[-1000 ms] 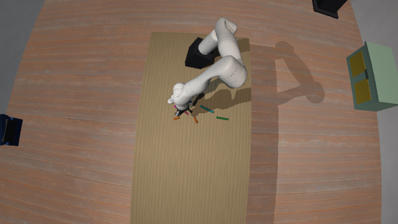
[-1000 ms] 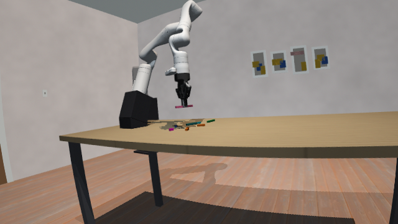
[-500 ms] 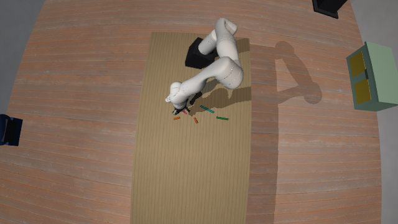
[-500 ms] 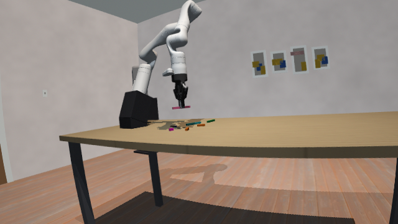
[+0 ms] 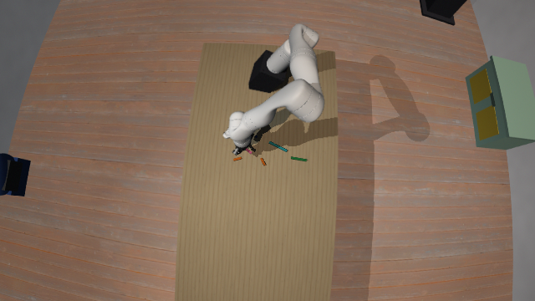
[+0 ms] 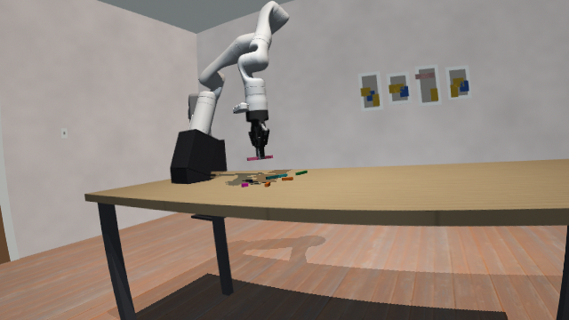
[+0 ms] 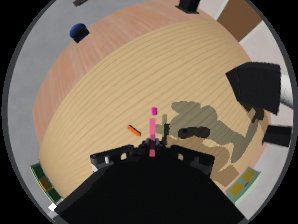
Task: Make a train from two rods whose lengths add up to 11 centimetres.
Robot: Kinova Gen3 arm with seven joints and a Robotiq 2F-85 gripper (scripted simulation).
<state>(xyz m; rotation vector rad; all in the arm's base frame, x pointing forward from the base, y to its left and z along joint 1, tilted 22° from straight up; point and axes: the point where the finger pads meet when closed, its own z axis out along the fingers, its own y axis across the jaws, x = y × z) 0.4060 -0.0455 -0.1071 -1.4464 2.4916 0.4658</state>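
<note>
Right now the magenta rod is 3 cm behind my hand, 5 cm to the right of it and 10 cm below it. From my hand the other things lie so: pink rod 2 cm below; turquoise rod 5 cm behind, 16 cm to the left, 10 cm below; blue rod 8 cm behind, 4 cm to the left, 10 cm below.
</note>
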